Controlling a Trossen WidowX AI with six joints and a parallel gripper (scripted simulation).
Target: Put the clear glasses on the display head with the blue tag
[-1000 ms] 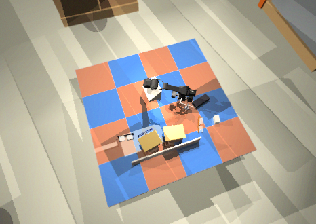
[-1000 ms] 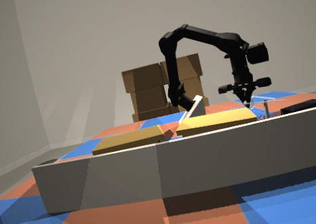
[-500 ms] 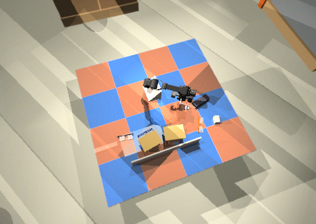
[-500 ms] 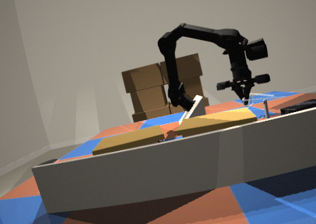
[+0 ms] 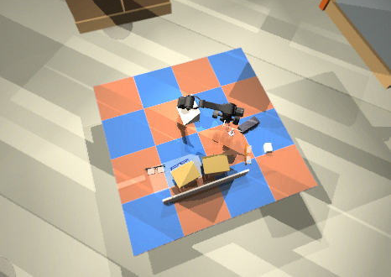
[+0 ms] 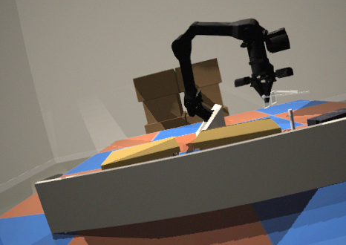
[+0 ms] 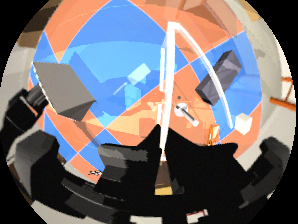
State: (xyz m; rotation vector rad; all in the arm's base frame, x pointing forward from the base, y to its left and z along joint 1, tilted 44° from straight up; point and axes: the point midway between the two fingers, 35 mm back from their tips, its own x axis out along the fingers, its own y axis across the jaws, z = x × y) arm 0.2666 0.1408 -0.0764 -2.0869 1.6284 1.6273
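The upright pin lies 90 mm below my gripper tip, 60 mm ahead of it and 40 mm to the left of it. The rest, counted from my gripper tip: long white wall: 340 mm ahead, 320 mm to the right, 60 mm below; then black case: 190 mm to the left, 100 mm below, 60 mm ahead; then white cube: 280 mm ahead, 210 mm to the left, 90 mm below.
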